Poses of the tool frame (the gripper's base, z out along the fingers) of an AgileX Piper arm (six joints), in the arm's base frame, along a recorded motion.
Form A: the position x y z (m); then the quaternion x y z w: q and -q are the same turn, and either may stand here.
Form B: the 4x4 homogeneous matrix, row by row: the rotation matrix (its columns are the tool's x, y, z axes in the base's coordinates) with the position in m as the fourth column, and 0 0 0 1 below. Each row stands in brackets. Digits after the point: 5 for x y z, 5 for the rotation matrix.
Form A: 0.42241, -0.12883, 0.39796, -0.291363, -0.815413, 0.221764, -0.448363
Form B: [[-0.42816, 0.67402, 0.60197, 0.42241], [0.27630, 0.73186, -0.62293, -0.12883], [-0.86043, -0.10039, -0.49958, 0.39796], [0, 0, 0, 1]]
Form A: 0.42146, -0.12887, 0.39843, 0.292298, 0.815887, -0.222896, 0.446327
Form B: [[-0.43071, 0.67593, 0.59800, 0.42146], [0.27800, 0.72976, -0.62464, -0.12887], [-0.85861, -0.10279, -0.50222, 0.39843], [0, 0, 0, 1]]
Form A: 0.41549, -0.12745, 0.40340, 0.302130, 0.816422, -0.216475, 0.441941
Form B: [[-0.42681, 0.68467, 0.59081, 0.41549], [0.30199, 0.72371, -0.62052, -0.12745], [-0.85243, -0.08642, -0.51565, 0.40340], [0, 0, 0, 1]]
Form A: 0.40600, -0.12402, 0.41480, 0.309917, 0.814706, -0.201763, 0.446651
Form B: [[-0.40891, 0.68522, 0.60272, 0.40600], [0.32475, 0.72649, -0.60560, -0.12402], [-0.85284, -0.05191, -0.51959, 0.41480], [0, 0, 0, 1]]
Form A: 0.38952, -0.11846, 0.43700, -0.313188, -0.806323, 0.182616, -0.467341
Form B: [[-0.36701, 0.67575, 0.63927, 0.38952], [0.33437, 0.73713, -0.58723, -0.11846], [-0.86804, -0.00176, -0.49649, 0.43700], [0, 0, 0, 1]]
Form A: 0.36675, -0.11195, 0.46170, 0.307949, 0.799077, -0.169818, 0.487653
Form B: [[-0.33472, 0.65777, 0.67475, 0.36675], [0.32653, 0.75266, -0.57174, -0.11195], [-0.88393, 0.02895, -0.46671, 0.46170], [0, 0, 0, 1]]
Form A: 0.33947, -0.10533, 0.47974, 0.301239, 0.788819, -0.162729, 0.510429
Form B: [[-0.29743, 0.64137, 0.70723, 0.33947], [0.30912, 0.76555, -0.56425, -0.10533], [-0.90331, 0.05079, -0.42596, 0.47974], [0, 0, 0, 1]]
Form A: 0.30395, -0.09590, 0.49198, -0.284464, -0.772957, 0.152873, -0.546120
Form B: [[-0.24167, 0.60673, 0.75728, 0.30395], [0.27278, 0.79142, -0.54703, -0.09590], [-0.93123, 0.07437, -0.35677, 0.49198], [0, 0, 0, 1]]
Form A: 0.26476, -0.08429, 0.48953, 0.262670, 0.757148, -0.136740, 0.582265
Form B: [[-0.18394, 0.55700, 0.80989, 0.26476], [0.23852, 0.82461, -0.51295, -0.08429], [-0.95356, 0.09882, -0.28454, 0.48953], [0, 0, 0, 1]]
